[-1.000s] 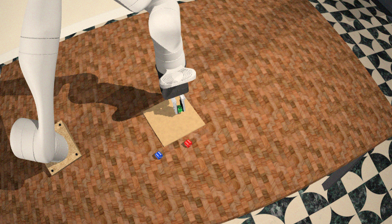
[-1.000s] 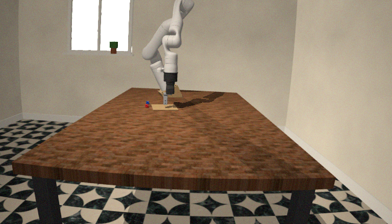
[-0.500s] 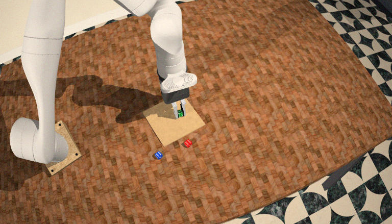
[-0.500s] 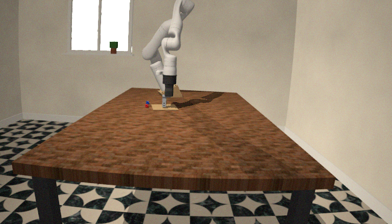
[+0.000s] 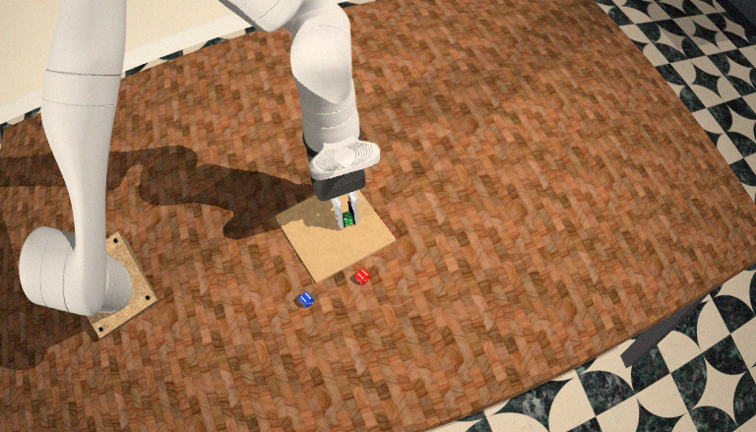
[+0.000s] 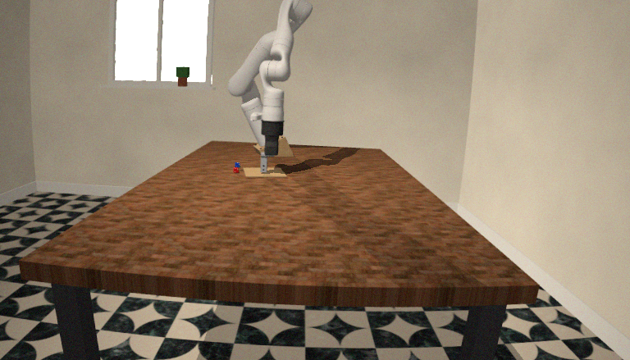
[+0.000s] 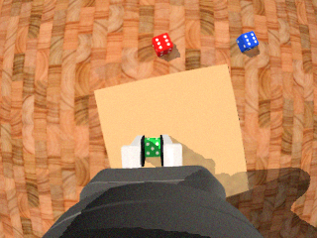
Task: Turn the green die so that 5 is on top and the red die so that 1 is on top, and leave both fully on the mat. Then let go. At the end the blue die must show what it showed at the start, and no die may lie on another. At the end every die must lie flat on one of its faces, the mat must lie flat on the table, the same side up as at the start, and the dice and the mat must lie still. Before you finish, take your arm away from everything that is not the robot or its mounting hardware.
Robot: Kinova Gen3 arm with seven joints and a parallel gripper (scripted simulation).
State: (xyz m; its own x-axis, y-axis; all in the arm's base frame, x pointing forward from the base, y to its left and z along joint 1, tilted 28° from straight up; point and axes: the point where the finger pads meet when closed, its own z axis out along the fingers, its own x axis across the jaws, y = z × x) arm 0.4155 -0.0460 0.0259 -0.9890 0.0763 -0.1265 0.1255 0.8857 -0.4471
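My gripper is now 10 mm above the green die. The rest, counted from my hand: tan mat: 30 mm below, 20 mm behind; red die: 100 mm to the right, 30 mm behind, 20 mm below; blue die: 120 mm behind, 90 mm to the right, 20 mm below.
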